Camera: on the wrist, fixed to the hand. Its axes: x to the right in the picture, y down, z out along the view.
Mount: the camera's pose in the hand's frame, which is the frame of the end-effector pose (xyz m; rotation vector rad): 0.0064 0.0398 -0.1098 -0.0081 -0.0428 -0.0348
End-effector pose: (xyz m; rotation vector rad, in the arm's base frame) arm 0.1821 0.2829 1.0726 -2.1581 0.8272 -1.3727
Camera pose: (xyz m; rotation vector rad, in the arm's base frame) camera 0.0741 0.2440 1.0952 -2.2099 0.7839 -1.3373
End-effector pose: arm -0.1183 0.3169 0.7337 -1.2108 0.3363 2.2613
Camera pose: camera -0.0684 0.2364 0.6651 -1.1617 0.2879 2.2573
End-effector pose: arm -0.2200 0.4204 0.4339 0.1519 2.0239 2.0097
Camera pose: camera -0.2610 0.3175 0.4714 0.1556 1.9786 1.9765
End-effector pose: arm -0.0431 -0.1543 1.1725 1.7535 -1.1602 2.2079
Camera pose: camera -0.1527 -0.1186 1.1527 1.8122 -1.1365 2.1535
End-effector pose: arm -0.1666 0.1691 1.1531 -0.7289 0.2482 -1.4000
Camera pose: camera -0.1956 0.1282 1.0474 -0.7722 0.2086 -1.4155
